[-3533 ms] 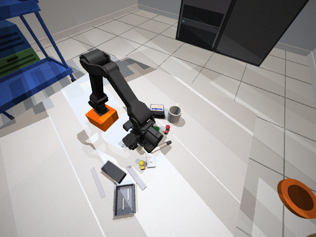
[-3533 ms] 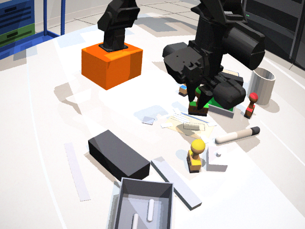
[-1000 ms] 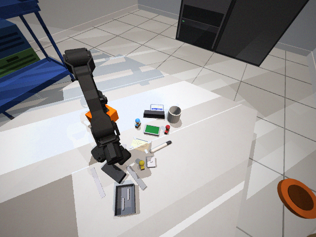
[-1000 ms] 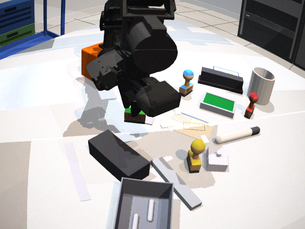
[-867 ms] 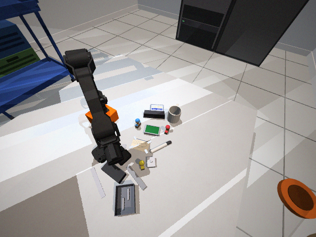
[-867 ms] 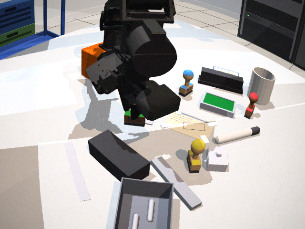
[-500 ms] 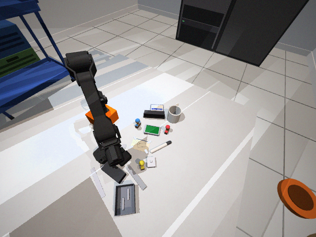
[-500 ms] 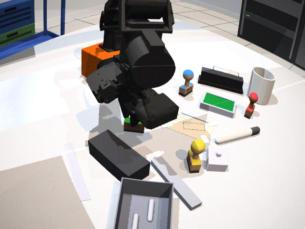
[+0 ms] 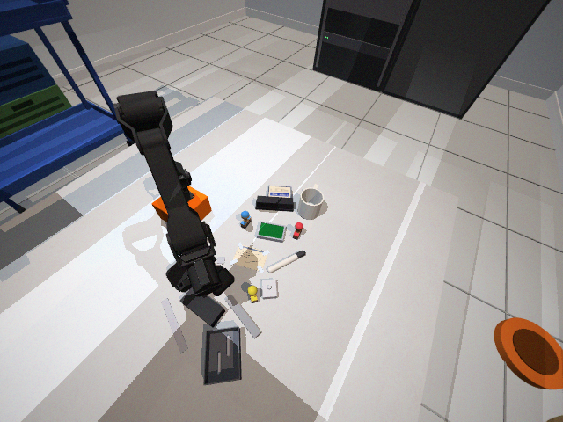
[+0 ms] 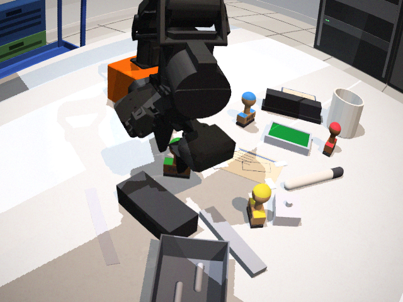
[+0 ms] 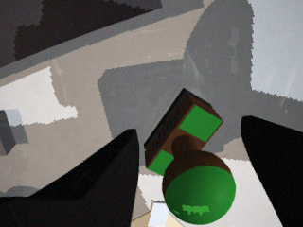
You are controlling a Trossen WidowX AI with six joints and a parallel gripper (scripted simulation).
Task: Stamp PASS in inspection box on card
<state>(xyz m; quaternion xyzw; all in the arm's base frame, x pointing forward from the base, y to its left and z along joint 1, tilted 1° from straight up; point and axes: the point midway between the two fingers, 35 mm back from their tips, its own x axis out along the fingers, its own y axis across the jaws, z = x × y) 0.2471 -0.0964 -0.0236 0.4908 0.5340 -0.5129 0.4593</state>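
The green stamp is 1 cm to the left of my gripper tip and 1 cm below it. Also, from my gripper tip: yellow stamp 14 cm ahead, 5 cm to the left, 1 cm below; card 12 cm to the left, 5 cm ahead, 3 cm below; black block 7 cm to the right, 6 cm ahead, 1 cm below.
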